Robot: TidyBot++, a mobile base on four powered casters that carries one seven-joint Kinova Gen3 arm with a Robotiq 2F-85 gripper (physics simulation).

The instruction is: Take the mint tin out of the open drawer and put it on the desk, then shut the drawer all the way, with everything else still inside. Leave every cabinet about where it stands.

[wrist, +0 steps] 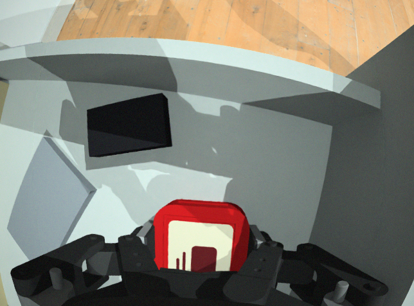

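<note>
The mint tin (201, 227) is red with a cream label and a dark red patch. It is inside the open drawer, at the bottom middle of the wrist view. My gripper (201, 236) is shut on the tin, with one finger against its left side and one against its right side. The tin's near end is hidden behind the gripper's body. The drawer (280, 160) is pale grey, with its long wall across the top of the view.
A black box (127, 126) lies in the drawer toward the far wall. A flat grey-blue block (47, 195) lies at the left in the drawer. A dark grey drawer side (370, 165) stands at the right. Wooden floor (210, 25) shows beyond the far wall.
</note>
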